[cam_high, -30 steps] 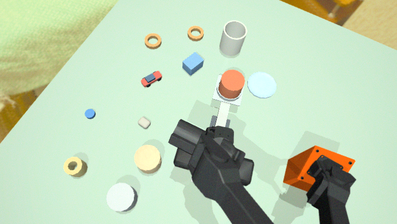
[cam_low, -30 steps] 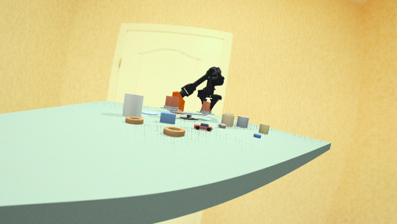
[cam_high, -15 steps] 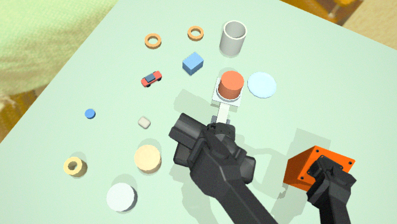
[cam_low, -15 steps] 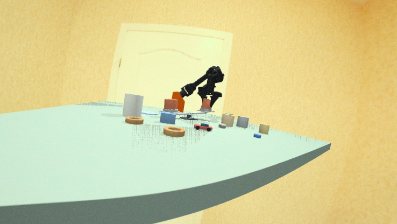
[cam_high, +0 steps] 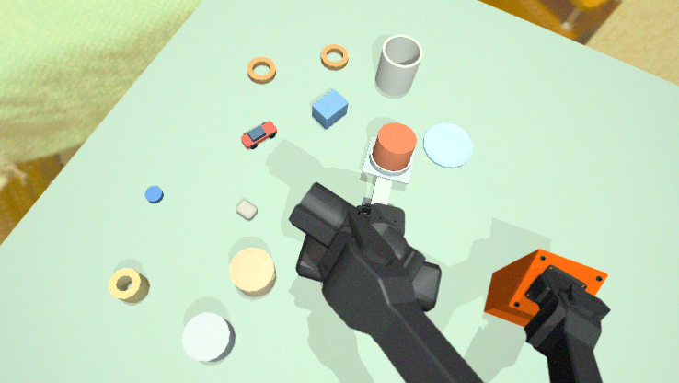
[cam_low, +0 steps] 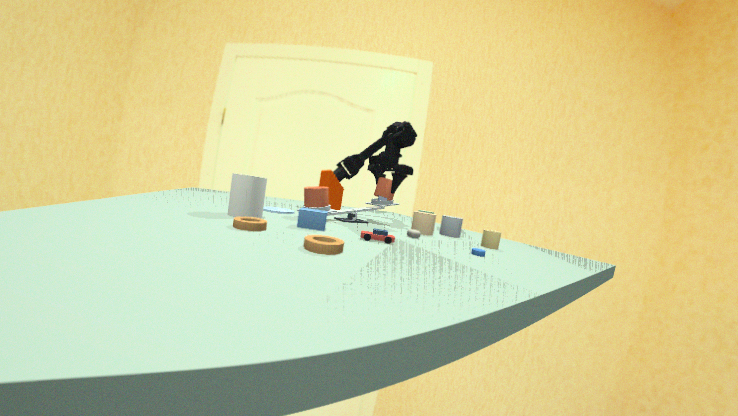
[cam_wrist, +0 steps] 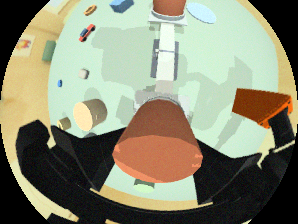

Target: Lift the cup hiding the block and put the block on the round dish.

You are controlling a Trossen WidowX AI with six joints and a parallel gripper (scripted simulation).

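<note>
My gripper tip is now 2 cm above the grey block and 1 cm to the left of it. The rest, counted from my gripper tip: balance beam: 13 cm to the right, 7 cm below, 3 cm ahead; then balance: 12 cm to the right, 9 cm below, 3 cm ahead; then grey pebble: 24 cm ahead, 10 cm below, 4 cm to the right.
</note>
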